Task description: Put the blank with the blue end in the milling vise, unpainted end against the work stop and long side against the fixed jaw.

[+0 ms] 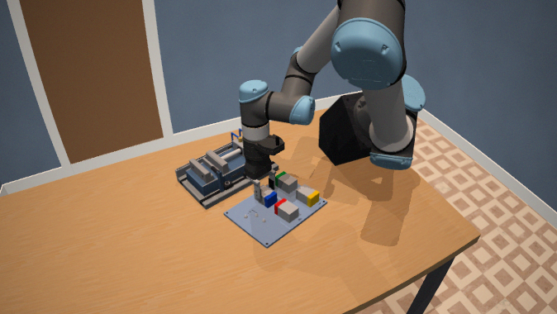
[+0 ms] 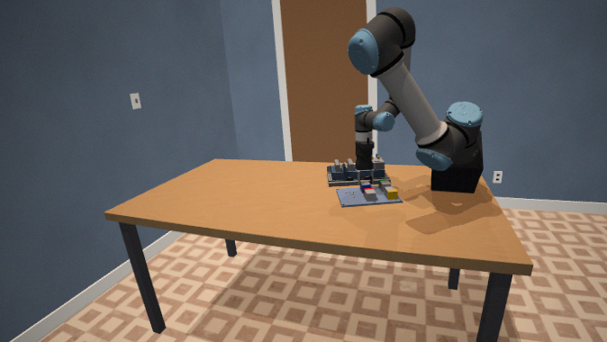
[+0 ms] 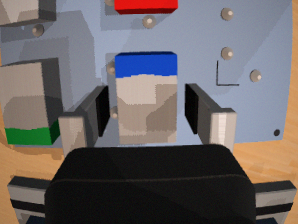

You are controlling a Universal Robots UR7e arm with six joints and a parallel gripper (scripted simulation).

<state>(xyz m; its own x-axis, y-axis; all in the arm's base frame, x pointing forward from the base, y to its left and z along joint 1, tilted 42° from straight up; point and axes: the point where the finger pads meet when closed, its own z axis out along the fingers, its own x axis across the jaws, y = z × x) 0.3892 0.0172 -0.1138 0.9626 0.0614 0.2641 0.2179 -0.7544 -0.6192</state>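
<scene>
Now: the blue-ended blank 30 mm below my hand. From my hand the other things lie so: green-ended blank (90 mm behind, 30 mm below, 20 mm to the right); then red-ended blank (90 mm to the left, 30 mm below, 20 mm behind); then grey plate (50 mm below, 40 mm to the left, 10 mm behind).
</scene>
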